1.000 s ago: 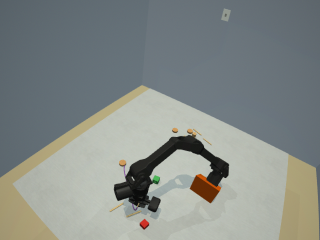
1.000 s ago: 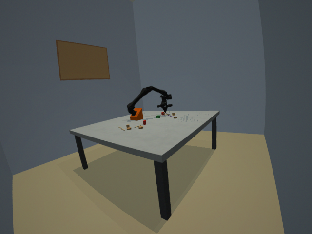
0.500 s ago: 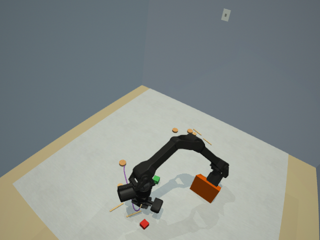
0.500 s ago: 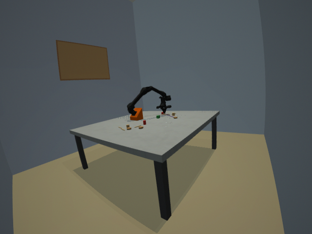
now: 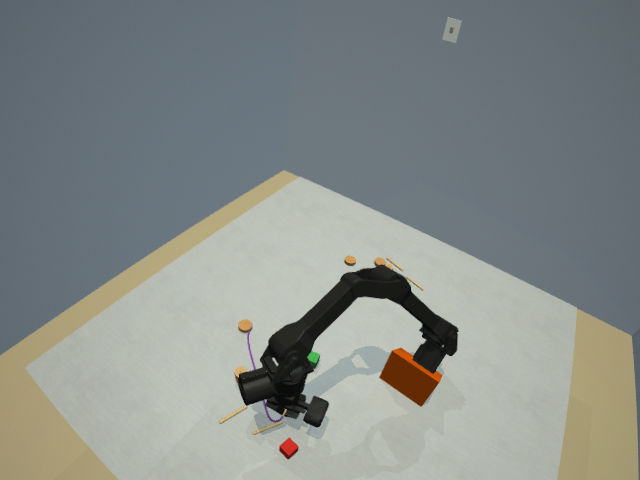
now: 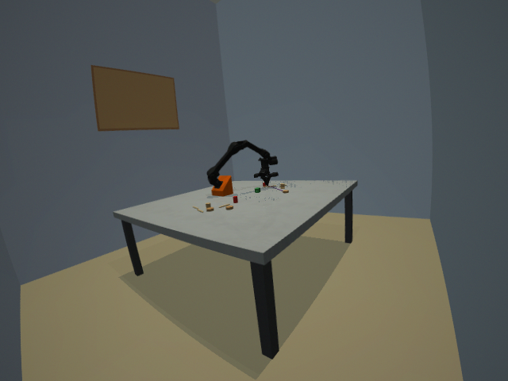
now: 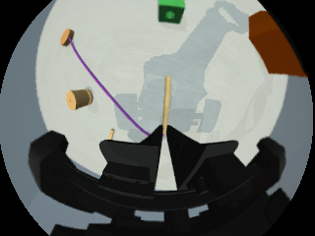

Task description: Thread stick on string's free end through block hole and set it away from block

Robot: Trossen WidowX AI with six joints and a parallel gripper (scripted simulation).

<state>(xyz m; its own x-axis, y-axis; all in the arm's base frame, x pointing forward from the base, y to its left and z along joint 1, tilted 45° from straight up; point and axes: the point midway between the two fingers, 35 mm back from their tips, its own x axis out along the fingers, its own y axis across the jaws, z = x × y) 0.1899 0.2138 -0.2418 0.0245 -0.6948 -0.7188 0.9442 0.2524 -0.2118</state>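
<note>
Now: the green block 6 cm ahead of my gripper tip and 17 cm to the right of it. Also, from my gripper tip: red cube (7 cm behind, 6 cm to the left); then thin wooden stick (1 cm to the right); then red cylinder (15 cm ahead, 45 cm to the right).
</note>
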